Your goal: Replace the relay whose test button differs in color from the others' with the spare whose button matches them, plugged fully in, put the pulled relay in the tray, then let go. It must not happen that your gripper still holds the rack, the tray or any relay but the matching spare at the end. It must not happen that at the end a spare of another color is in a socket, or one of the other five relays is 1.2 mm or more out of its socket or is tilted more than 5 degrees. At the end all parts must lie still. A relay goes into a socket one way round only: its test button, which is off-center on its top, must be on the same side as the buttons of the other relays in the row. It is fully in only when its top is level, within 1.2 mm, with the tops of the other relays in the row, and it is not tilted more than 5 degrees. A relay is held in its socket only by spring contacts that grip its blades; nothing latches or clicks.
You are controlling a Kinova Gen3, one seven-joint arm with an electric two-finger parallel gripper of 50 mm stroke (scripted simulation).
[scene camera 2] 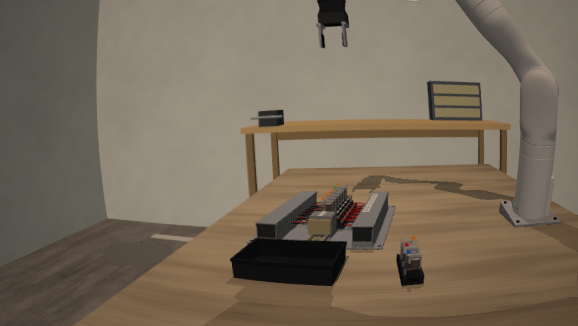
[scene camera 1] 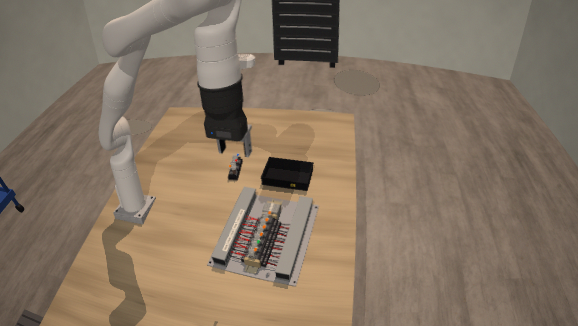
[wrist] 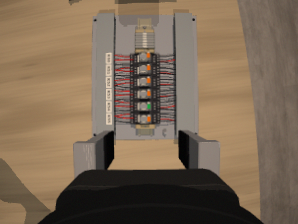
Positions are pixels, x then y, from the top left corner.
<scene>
A black tray shows in scene camera 2 [271,260] and in scene camera 1 [293,174]; in the wrist view it is out of frame.
</scene>
